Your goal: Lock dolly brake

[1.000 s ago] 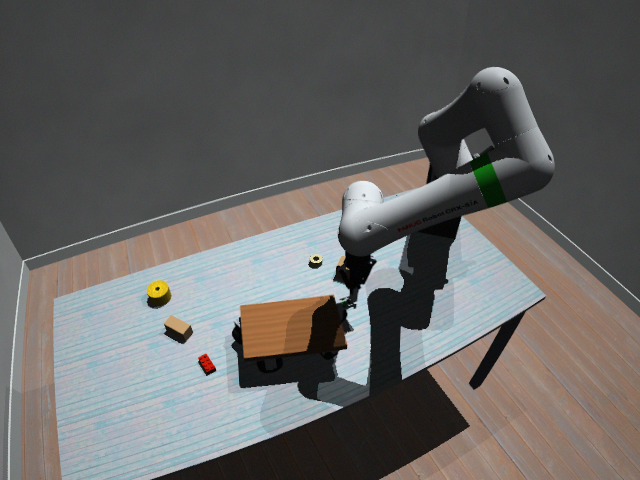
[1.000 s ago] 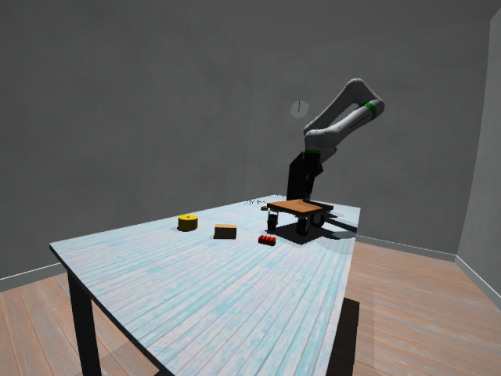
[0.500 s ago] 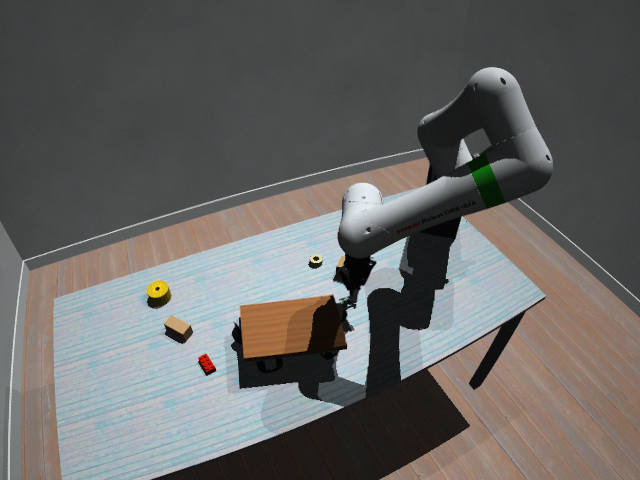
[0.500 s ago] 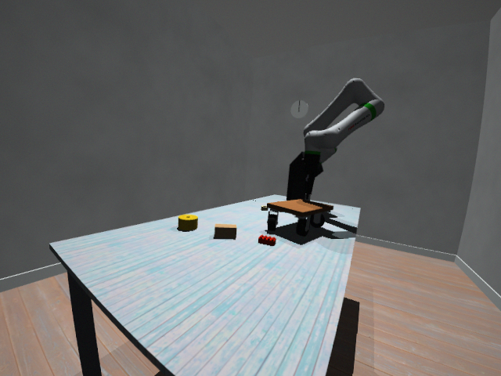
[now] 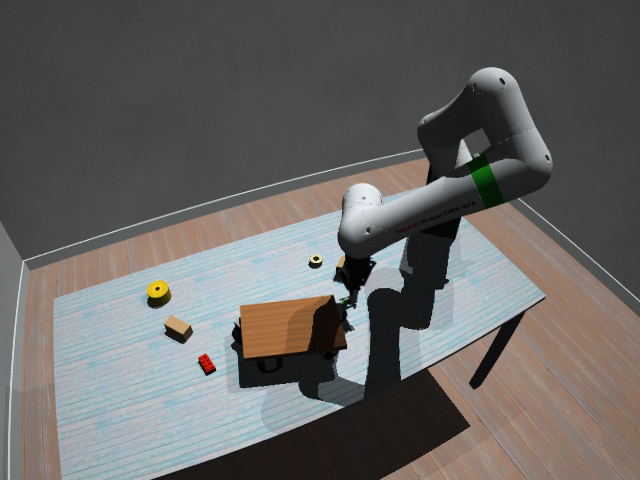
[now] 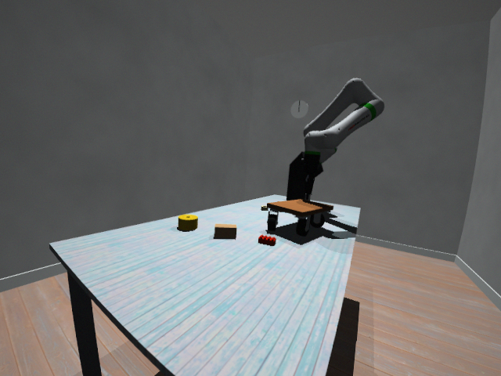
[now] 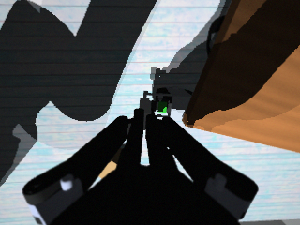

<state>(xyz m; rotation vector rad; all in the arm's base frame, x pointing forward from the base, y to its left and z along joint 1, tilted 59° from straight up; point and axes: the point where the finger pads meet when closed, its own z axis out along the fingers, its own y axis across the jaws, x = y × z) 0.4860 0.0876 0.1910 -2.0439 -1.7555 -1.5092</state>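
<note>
Now: hand 2 cm short of the caster brake pedal and 4 cm above it. The rest, counted from my hand: red brick 50 cm ahead, 10 cm to the left, 10 cm below; yellow spool 67 cm ahead, 23 cm to the right, 9 cm below; tan cube 4 cm behind, 20 cm to the right, 9 cm below.
</note>
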